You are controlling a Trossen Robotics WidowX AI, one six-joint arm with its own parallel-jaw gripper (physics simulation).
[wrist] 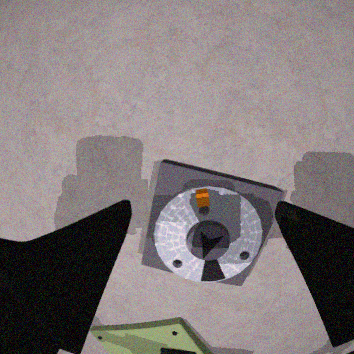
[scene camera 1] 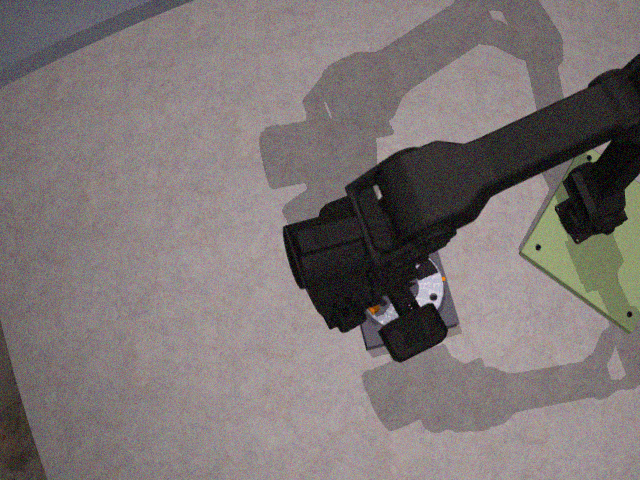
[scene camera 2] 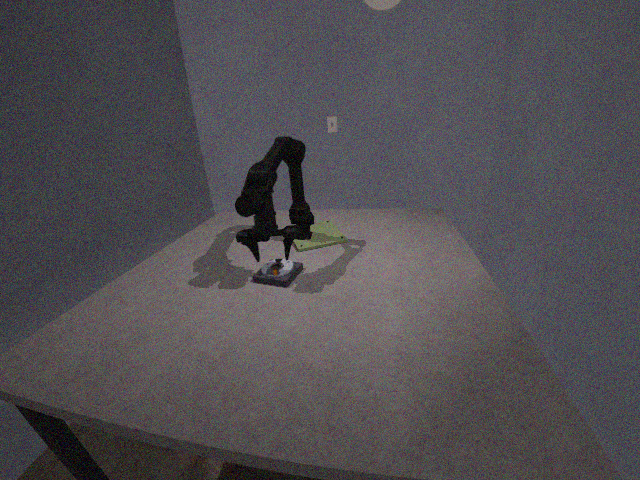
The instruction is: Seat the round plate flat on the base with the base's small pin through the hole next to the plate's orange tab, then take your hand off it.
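Frame: origin at the arm's base, x ahead, y left, z up, level; millimetres.
Seen in the pictures: gripper, fingertip midpoint: (wrist: 205, 208) (scene camera 1: 369, 302) (scene camera 2: 272, 260); arm's base, origin of the base link: (scene camera 1: 581, 216) (scene camera 2: 303, 235).
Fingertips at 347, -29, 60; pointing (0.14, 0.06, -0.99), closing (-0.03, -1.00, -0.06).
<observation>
Pixels of each thing's middle, then the offset from my fingertips to it, as dx, dy, dz. "spot": a spot on its surface instead. Level surfaces: height alone.
- round whitish plate, body centre: (wrist: 208, 242) (scene camera 1: 402, 286) (scene camera 2: 277, 265) -54, -7, -45
- dark hole, surface spot: (wrist: 205, 212) spot: -28, -4, -56
- dark arrow-shaped piece, surface spot: (wrist: 210, 241) spot: -53, -9, -44
- small orange mark, surface spot: (scene camera 1: 443, 279) spot: -110, +8, -58
- table, its level: dz -84
The round whitish plate (scene camera 1: 428, 289) (scene camera 2: 287, 266) (wrist: 170, 239) lies on the dark square base (scene camera 1: 450, 312) (scene camera 2: 295, 270) (wrist: 172, 175) and looks level. Its orange tab (scene camera 1: 373, 310) (scene camera 2: 275, 271) (wrist: 202, 198) is at the top in the wrist view, with a dark hole (wrist: 204, 210) beside it. Whether the small pin is in that hole cannot be made out. A dark arrow-shaped piece (wrist: 210, 241) is at the plate's centre. My gripper (scene camera 2: 272, 259) (wrist: 205, 208) is open and empty above the plate, its fingers wide apart. The arm hides part of plate and base in scene camera 1.
A green board (scene camera 1: 558, 268) (scene camera 2: 325, 238) (wrist: 165, 330) with small dark holes lies near the arm's foot. A small orange mark (scene camera 1: 443, 279) shows at the plate's edge. Arm shadows fall on the table (scene camera 1: 155, 310) (scene camera 2: 361, 361) and base. Walls stand beyond the table.
</observation>
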